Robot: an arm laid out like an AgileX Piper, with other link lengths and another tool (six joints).
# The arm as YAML. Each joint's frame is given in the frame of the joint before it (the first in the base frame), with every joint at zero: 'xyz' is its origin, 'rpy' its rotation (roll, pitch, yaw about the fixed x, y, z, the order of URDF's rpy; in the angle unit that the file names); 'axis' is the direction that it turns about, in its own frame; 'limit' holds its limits. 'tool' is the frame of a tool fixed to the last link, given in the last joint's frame.
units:
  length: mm
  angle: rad
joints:
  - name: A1
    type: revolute
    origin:
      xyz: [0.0, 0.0, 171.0]
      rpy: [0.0, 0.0, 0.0]
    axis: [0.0, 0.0, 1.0]
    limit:
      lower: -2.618
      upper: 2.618
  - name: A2
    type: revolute
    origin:
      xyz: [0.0, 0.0, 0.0]
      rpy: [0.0, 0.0, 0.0]
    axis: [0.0, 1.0, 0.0]
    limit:
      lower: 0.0
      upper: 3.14
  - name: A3
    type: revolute
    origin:
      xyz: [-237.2, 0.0, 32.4]
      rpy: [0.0, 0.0, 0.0]
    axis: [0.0, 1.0, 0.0]
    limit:
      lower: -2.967
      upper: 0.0
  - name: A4
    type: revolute
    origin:
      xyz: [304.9, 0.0, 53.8]
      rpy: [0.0, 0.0, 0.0]
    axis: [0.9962, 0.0, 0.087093]
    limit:
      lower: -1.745
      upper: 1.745
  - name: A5
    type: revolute
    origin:
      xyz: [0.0, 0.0, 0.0]
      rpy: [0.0, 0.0, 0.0]
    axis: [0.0, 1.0, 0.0]
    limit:
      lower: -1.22
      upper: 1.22
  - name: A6
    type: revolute
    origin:
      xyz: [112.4, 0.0, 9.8]
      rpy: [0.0, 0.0, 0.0]
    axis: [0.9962, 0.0, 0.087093]
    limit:
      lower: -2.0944
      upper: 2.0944
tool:
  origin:
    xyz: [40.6, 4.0, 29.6]
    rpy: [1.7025, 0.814, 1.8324]
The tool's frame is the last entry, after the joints.
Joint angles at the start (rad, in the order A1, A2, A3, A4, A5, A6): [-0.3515, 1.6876, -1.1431, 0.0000, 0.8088, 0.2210]
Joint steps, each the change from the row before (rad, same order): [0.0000, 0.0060, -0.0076, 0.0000, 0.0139, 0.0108]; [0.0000, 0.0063, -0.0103, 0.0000, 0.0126, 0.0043]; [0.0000, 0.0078, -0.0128, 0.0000, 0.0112, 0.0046]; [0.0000, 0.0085, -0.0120, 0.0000, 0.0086, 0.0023]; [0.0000, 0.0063, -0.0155, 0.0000, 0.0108, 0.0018]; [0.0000, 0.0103, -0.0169, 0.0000, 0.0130, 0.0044]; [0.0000, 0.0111, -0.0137, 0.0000, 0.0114, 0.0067]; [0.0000, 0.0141, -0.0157, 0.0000, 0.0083, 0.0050]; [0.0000, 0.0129, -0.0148, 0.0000, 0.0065, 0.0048]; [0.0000, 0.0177, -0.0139, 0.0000, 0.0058, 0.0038]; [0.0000, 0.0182, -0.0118, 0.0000, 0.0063, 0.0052]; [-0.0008, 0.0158, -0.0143, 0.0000, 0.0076, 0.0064]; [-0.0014, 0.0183, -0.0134, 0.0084, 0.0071, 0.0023]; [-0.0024, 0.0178, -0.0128, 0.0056, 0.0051, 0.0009]
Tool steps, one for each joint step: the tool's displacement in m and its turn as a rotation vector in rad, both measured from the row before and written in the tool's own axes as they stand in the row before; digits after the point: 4 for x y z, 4 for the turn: [-0.0002, -0.0005, 0.0007, 0.0073, 0.0069, 0.0129]; [-0.0005, 0.0005, -0.0001, 0.0059, 0.0047, 0.0059]; [-0.0009, 0.0012, -0.0003, 0.0039, 0.0034, 0.0057]; [-0.0010, 0.0013, 0.0001, 0.0036, 0.0028, 0.0033]; [-0.0011, 0.0022, -0.0018, 0.0009, 0.0009, 0.0021]; [-0.0012, 0.0018, -0.0005, 0.0042, 0.0035, 0.0056]; [-0.0011, 0.0010, 0.0008, 0.0056, 0.0047, 0.0083]; [-0.0016, 0.0017, 0.0012, 0.0043, 0.0036, 0.0062]; [-0.0015, 0.0018, 0.0010, 0.0026, 0.0024, 0.0056]; [-0.0016, 0.0011, 0.0033, 0.0070, 0.0050, 0.0057]; [-0.0014, 0.0004, 0.0042, 0.0093, 0.0066, 0.0077]; [-0.0018, 0.0010, 0.0024, 0.0059, 0.0045, 0.0089]; [-0.0012, 0.0009, 0.0039, 0.0047, 0.0117, 0.0102]; [-0.0019, 0.0007, 0.0037, 0.0048, 0.0086, 0.0080]
